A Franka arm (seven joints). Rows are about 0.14 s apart.
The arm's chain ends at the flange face. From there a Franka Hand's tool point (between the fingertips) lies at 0.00 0.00 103.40 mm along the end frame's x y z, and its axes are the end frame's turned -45 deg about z.
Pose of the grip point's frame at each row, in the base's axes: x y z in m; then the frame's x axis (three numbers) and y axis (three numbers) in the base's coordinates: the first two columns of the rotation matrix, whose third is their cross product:
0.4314, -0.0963, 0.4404, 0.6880, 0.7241, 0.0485, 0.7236, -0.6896, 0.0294
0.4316, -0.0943, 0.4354, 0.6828, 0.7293, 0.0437, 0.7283, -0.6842, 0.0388
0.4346, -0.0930, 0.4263, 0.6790, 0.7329, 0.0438, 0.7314, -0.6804, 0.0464
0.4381, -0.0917, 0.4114, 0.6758, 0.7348, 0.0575, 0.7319, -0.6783, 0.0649
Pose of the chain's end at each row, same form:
0.4257, -0.0978, 0.5436, 0.9982, 0.0244, 0.0551, 0.0252, -0.9996, -0.0135
0.4256, -0.0949, 0.5386, 0.9978, 0.0319, 0.0583, 0.0322, -0.9995, -0.0035
0.4280, -0.0931, 0.5295, 0.9973, 0.0371, 0.0638, 0.0371, -0.9994, 0.0018
0.4291, -0.0915, 0.5144, 0.9954, 0.0400, 0.0865, 0.0397, -0.9992, 0.0052

